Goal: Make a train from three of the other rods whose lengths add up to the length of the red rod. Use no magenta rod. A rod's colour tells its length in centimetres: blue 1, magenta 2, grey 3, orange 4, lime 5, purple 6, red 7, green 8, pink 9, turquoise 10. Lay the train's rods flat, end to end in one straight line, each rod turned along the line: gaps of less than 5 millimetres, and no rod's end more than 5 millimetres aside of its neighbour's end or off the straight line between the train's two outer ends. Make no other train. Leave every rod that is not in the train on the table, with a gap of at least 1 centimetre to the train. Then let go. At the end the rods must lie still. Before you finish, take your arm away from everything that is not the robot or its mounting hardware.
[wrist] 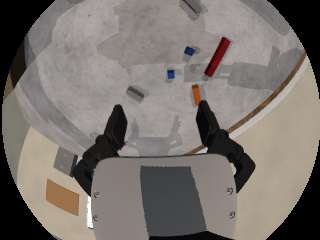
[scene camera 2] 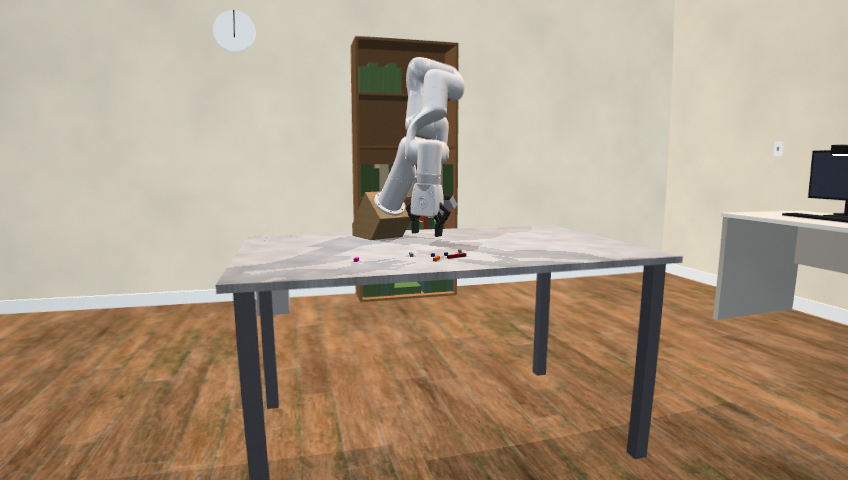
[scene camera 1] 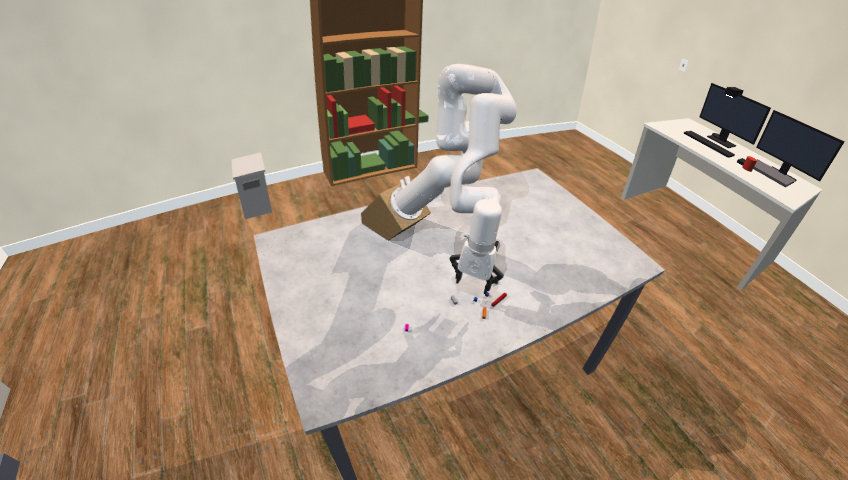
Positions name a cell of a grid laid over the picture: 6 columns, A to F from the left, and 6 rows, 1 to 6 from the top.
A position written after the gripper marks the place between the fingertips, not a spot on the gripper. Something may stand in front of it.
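Gripper visible: wrist view (D3), scene camera 2 (D3), scene camera 1 (D4).
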